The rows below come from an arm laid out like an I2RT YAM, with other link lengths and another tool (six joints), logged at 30 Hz.
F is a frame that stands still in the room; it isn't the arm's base.
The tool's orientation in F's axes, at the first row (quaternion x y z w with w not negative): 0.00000, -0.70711, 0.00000, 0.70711
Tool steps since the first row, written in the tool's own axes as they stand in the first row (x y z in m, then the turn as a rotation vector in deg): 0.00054, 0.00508, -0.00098, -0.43, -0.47, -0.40; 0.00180, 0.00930, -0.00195, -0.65, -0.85, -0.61; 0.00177, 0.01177, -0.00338, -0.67, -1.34, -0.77; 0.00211, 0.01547, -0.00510, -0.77, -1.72, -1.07; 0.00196, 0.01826, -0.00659, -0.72, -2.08, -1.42; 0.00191, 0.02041, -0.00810, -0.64, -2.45, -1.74; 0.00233, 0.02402, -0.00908, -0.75, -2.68, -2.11; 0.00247, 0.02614, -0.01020, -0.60, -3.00, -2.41; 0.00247, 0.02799, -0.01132, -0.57, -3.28, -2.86; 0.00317, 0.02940, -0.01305, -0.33, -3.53, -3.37
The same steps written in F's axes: 0.00098, 0.00508, 0.00054, 0.40, -0.47, -0.43; 0.00195, 0.00930, 0.00180, 0.61, -0.85, -0.65; 0.00338, 0.01177, 0.00177, 0.77, -1.34, -0.67; 0.00510, 0.01547, 0.00211, 1.07, -1.72, -0.77; 0.00659, 0.01826, 0.00196, 1.42, -2.08, -0.72; 0.00810, 0.02041, 0.00191, 1.74, -2.45, -0.64; 0.00908, 0.02402, 0.00233, 2.11, -2.68, -0.75; 0.01020, 0.02614, 0.00247, 2.41, -3.00, -0.60; 0.01132, 0.02799, 0.00247, 2.86, -3.28, -0.57; 0.01305, 0.02940, 0.00317, 3.37, -3.53, -0.33
